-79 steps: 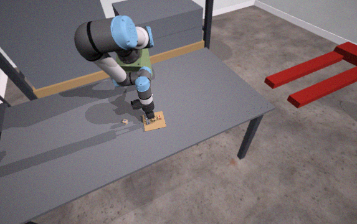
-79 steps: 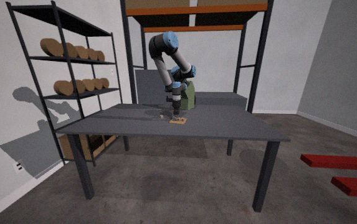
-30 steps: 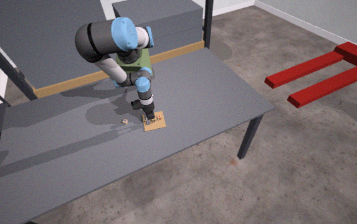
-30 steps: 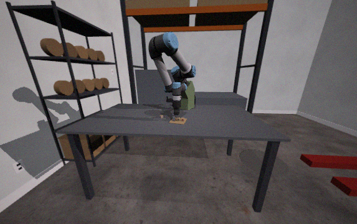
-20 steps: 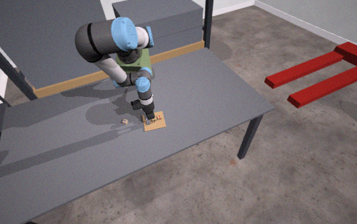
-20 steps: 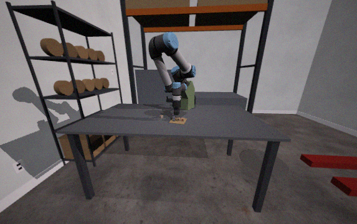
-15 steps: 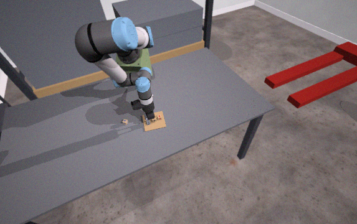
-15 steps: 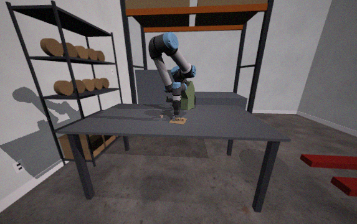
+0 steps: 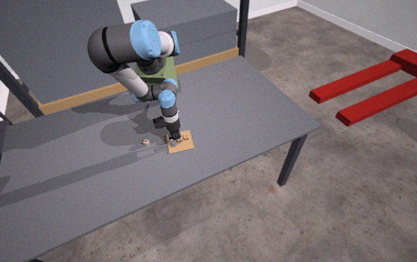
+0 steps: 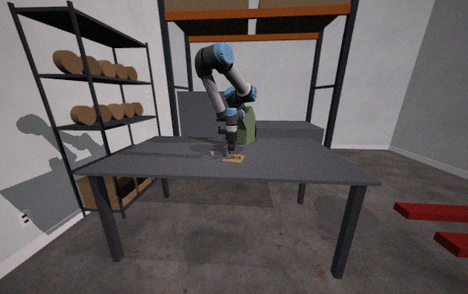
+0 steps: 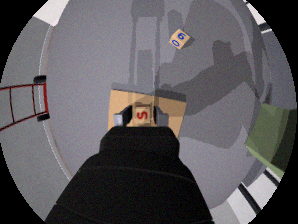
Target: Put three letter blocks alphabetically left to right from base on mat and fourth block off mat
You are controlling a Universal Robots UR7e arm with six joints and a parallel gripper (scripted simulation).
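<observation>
Right now the tan mat is 1 cm ahead of my hand, 4 cm to the left of it and 2 cm below it.
</observation>
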